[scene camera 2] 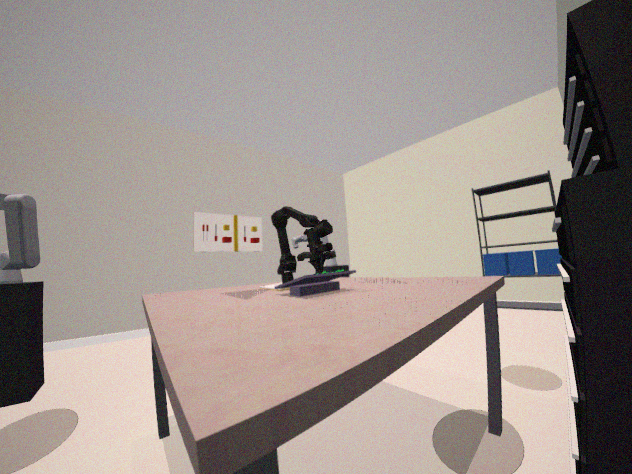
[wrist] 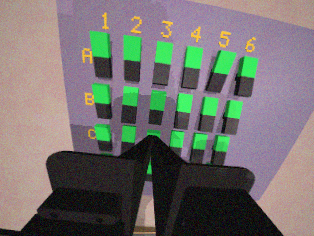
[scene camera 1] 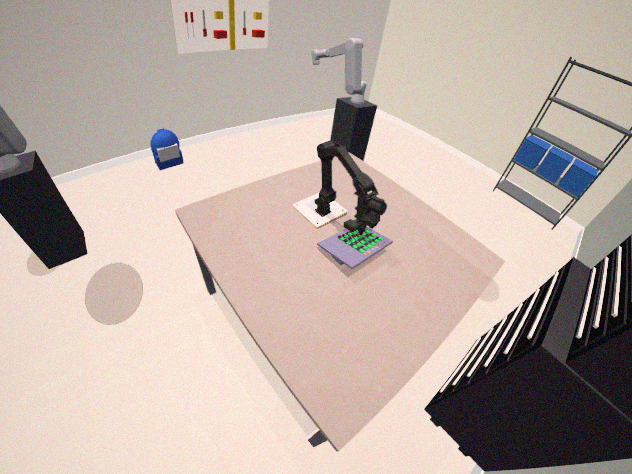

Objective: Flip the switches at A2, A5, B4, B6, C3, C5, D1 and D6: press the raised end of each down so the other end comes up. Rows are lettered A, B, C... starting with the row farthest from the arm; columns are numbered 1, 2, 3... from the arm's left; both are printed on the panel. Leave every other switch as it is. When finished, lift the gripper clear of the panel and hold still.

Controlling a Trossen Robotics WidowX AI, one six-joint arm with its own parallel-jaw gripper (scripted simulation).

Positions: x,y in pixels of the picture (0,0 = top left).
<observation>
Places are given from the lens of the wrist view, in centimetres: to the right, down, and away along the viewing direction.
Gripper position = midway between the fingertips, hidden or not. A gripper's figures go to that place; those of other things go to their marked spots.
my gripper (wrist: pixel 152 139): 0, 2, 11
switch A5 (wrist: pixel 224 60): 6, -5, 9
</observation>
